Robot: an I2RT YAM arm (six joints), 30 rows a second.
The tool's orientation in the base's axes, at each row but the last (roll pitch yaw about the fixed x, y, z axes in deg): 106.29 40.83 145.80; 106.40 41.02 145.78; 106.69 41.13 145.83; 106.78 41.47 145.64; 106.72 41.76 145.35; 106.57 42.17 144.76; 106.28 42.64 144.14; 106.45 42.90 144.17; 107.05 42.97 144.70; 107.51 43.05 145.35; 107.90 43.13 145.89; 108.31 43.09 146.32
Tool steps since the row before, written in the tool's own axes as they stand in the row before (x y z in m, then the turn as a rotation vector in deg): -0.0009 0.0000 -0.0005 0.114 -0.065 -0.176; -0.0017 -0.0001 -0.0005 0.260 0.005 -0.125; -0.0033 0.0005 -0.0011 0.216 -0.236 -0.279; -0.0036 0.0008 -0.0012 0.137 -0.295 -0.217; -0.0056 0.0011 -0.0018 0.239 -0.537 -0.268; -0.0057 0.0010 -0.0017 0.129 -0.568 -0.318; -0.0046 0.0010 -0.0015 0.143 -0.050 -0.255; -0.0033 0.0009 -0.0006 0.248 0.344 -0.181; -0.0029 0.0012 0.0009 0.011 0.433 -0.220; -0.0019 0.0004 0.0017 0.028 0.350 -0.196; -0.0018 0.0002 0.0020 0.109 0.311 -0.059; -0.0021 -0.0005 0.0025 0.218 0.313 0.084
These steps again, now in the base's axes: 0.0002 -0.0007 0.0007 -0.170 -0.111 -0.084; 0.0008 -0.0011 0.0011 -0.251 0.027 -0.140; 0.0011 -0.0019 0.0028 -0.243 -0.240 -0.252; 0.0011 -0.0019 0.0032 -0.130 -0.266 -0.255; 0.0018 -0.0029 0.0049 -0.141 -0.402 -0.485; 0.0019 -0.0030 0.0049 -0.099 -0.502 -0.423; 0.0013 -0.0024 0.0041 -0.250 -0.139 -0.080; 0.0012 -0.0013 0.0030 -0.402 0.196 0.110; 0.0019 0.0001 0.0026 -0.321 0.125 0.343; 0.0022 0.0006 0.0012 -0.284 0.097 0.268; 0.0024 0.0007 0.0009 -0.222 0.198 0.155; 0.0032 0.0005 0.0005 -0.188 0.339 0.049
